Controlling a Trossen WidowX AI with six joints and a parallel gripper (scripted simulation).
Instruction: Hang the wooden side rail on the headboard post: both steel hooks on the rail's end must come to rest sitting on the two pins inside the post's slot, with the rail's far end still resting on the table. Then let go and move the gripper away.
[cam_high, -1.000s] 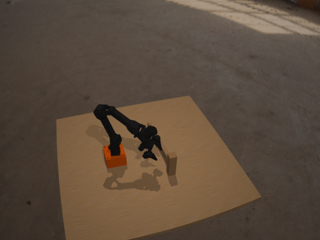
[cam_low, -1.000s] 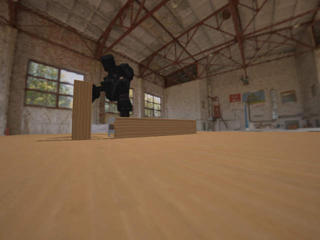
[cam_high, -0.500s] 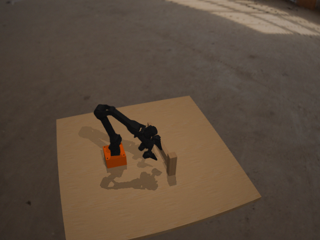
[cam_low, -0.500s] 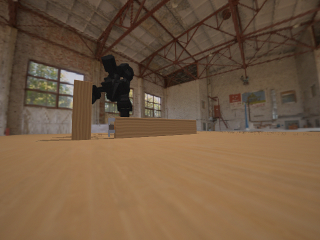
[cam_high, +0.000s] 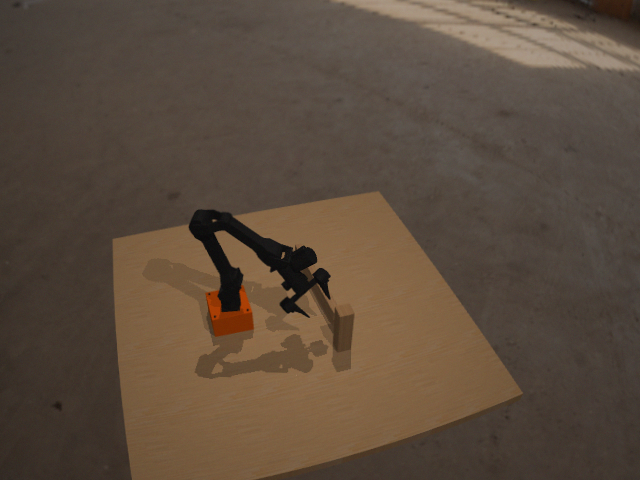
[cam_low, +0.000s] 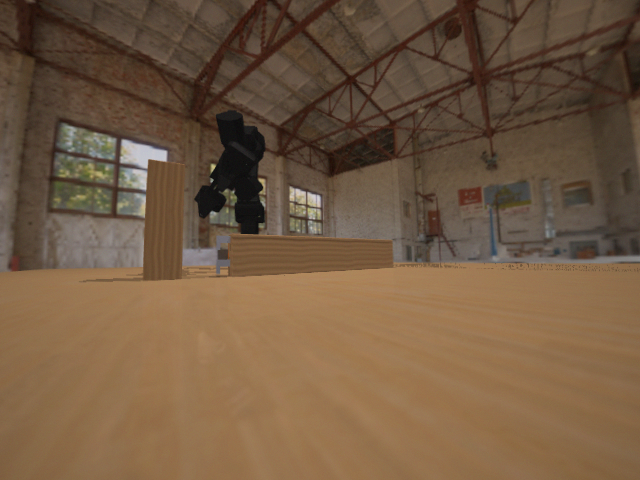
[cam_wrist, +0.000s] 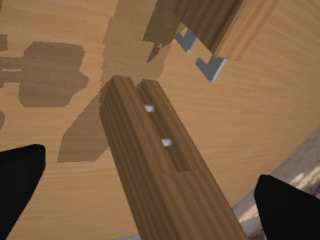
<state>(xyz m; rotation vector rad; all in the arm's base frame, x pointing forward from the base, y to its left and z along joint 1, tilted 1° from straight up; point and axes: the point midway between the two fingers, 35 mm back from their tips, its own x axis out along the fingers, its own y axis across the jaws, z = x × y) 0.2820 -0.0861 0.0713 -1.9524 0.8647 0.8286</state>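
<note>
The headboard post is 7 cm ahead of my gripper tip, 6 cm to the right of it and 5 cm below it.
</note>
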